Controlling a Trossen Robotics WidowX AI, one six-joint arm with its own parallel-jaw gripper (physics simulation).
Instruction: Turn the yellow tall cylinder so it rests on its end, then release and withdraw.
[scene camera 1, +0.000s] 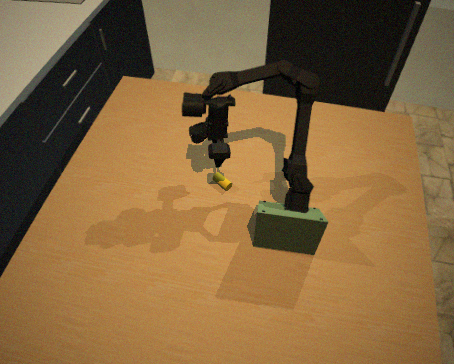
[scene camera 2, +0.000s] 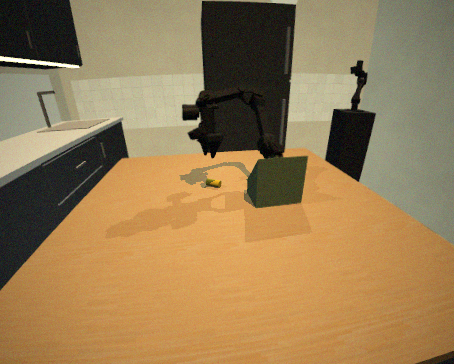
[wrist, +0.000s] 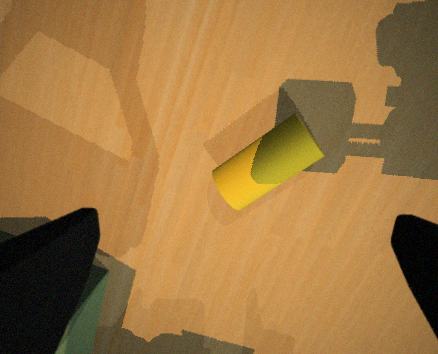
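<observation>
The yellow cylinder (scene camera 1: 222, 181) (scene camera 2: 213, 183) (wrist: 267, 162) lies on its side on the wooden table (scene camera 1: 150, 300) (scene camera 2: 200, 280) (wrist: 200, 270). In the wrist view it slants from lower left to upper right, with its upper right part in shadow. My gripper (scene camera 1: 213, 154) (scene camera 2: 209, 154) (wrist: 247, 225) is open and empty, pointing down above the table near the cylinder. In the wrist view the cylinder shows beyond the line of the fingertips, between them from left to right, touching neither. In scene camera 1, the near finger partly hides the far one.
The arm's green base block (scene camera 1: 287, 230) (scene camera 2: 280, 182) (wrist: 90, 315) stands on the table, to the right of the cylinder in both scene views. Dark cabinets (scene camera 1: 50, 135) (scene camera 2: 75, 175) stand along the left. A second arm (scene camera 2: 357, 90) stands on a black pedestal (scene camera 2: 347, 140) behind the table.
</observation>
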